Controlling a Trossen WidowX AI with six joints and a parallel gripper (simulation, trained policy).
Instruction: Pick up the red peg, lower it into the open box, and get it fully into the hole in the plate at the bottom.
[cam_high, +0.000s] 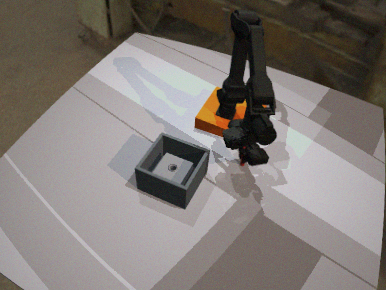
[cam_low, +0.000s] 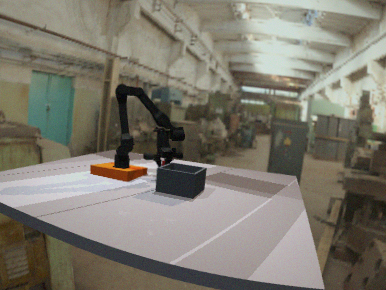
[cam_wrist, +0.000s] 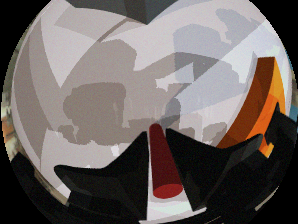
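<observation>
Right now the plate is 14 cm ahead of my gripper tip, 18 cm to the right of it and 3 cm above it. From my gripper tip the other things lie so: red peg: 2 cm above; then dark grey box: 14 cm ahead, 18 cm to the right, 1 cm above.
</observation>
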